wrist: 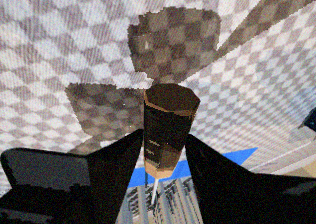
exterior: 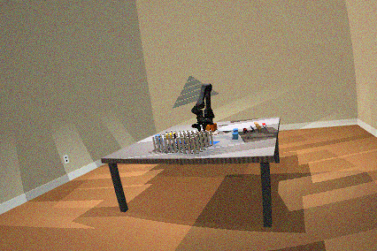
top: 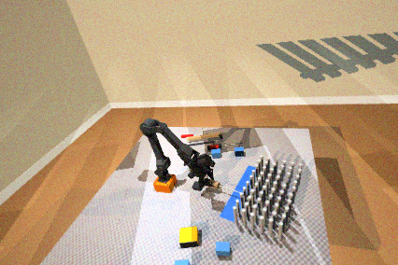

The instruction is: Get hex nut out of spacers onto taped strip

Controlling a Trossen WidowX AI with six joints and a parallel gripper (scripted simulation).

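Now: the blue taped strip 17 cm ahead of my gripper tip, 4 cm below it and 3 cm to the left of it. The rest, counted from my gripper tip: yellow block: 33 cm to the right, 3 cm ahead, 1 cm below; wooden-handled rod: 11 cm ahead, 1 cm to the right.
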